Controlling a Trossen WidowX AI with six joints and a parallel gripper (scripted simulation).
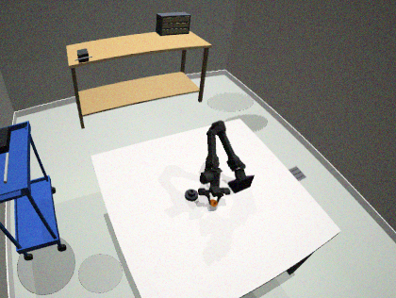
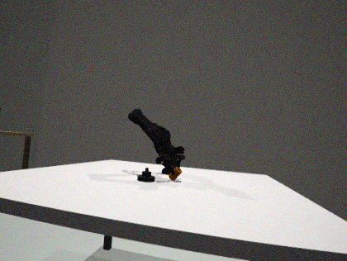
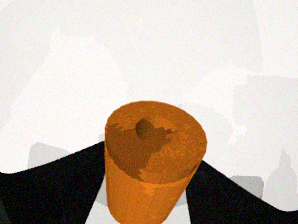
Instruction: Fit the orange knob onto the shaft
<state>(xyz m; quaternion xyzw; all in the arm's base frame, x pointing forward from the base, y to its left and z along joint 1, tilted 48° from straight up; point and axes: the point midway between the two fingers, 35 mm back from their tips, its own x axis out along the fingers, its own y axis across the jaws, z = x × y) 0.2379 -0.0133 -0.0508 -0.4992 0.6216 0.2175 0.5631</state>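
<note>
Right now my gripper tip is 60 mm short of the dark round pedestal and 140 mm to the left of it. Also, from my gripper tip: orange knob (10 mm to the right).
</note>
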